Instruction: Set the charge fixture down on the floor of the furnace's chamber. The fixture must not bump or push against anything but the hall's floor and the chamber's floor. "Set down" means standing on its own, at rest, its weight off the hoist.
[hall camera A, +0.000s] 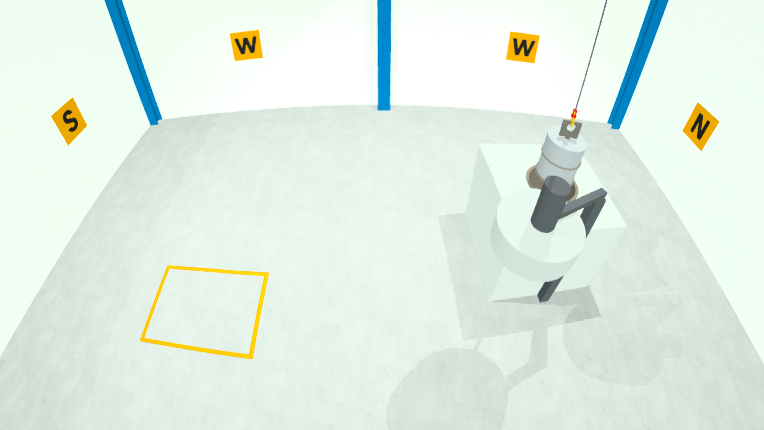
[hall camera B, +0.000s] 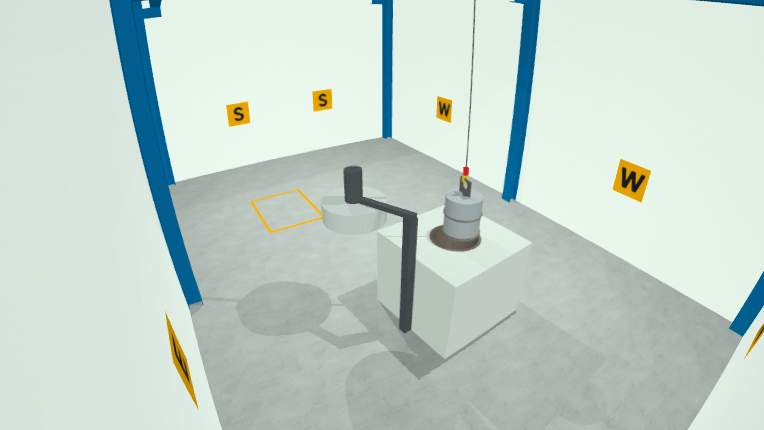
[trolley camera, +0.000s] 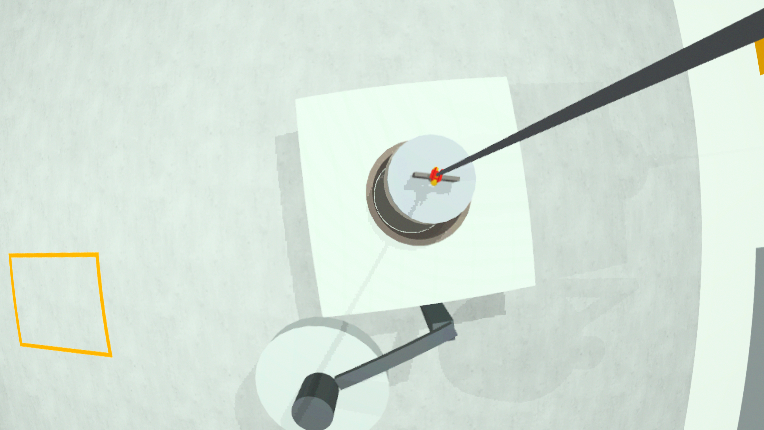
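The charge fixture, a grey drum (hall camera A: 561, 154) (hall camera B: 462, 205) (trolley camera: 427, 205) with a lifting plate on top, hangs upright from my hook (hall camera A: 572, 121) (hall camera B: 465, 180) (trolley camera: 435, 176), which sits in the plate's eye. The furnace (hall camera A: 481, 213) (hall camera B: 481, 309) (trolley camera: 342, 213) is a pale block with a round brown mouth (hall camera A: 531, 177) (hall camera B: 436, 238) (trolley camera: 375, 214) in its top. The drum is at the mouth; whether its underside is just above or slightly inside I cannot tell. In the trolley view it covers the upper right of the mouth, with dark interior showing at lower left. The chamber floor is hidden.
A round pale lid (hall camera A: 513, 229) (hall camera B: 336, 219) (trolley camera: 288, 363) hangs beside the furnace, under a dark cylinder (hall camera A: 552, 205) (hall camera B: 352, 184) (trolley camera: 315, 400) on an arm and post (hall camera B: 408, 277) (trolley camera: 395, 357). A yellow floor outline (hall camera A: 218, 270) (hall camera B: 275, 196) (trolley camera: 53, 254) lies farther off.
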